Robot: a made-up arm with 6 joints.
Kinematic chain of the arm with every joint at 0, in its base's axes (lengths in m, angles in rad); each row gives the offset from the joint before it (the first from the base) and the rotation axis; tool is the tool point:
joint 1: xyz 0 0 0.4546 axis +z
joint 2: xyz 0 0 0 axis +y
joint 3: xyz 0 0 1.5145 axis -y
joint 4: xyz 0 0 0 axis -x
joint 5: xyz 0.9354 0 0 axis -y
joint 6: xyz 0 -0.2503 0 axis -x
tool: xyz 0 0 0
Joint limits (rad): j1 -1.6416..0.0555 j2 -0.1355..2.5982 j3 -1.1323..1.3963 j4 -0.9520..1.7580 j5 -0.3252..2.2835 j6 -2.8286..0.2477
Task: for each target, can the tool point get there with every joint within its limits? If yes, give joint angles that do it. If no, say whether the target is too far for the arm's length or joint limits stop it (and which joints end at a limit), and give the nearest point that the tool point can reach.
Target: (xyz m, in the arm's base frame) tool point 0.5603 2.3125 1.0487
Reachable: no: joint limits stop it (at a limit: joint 1, joint 3, joint 4) | nearest point 0.7455 0.0881 1.1018 | short by 2.233 m
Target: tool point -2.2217 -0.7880 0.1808
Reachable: no: joint limits stop it (at a limit: joint 1) | nearest point -0.3164 -0.9231 0.1808 | short by 1.910 m
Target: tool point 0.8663 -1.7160 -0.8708
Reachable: yes | joints -0.9754 1.9244 0.8452 0.2019 1.6831 -0.1402
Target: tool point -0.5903 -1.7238 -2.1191
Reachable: no: too far | nearest point -0.3288 -1.3656 -1.5700 | short by 0.706 m
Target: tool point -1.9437 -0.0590 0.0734
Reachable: no: joint limits stop it (at a limit: joint 1, joint 3) | nearest point -0.2710 -0.3232 -0.2085 | short by 1.717 m
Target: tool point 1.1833 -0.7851 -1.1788
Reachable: yes | joints -0.4104 2.0505 0.5762 -0.1425 1.0960 -1.2885
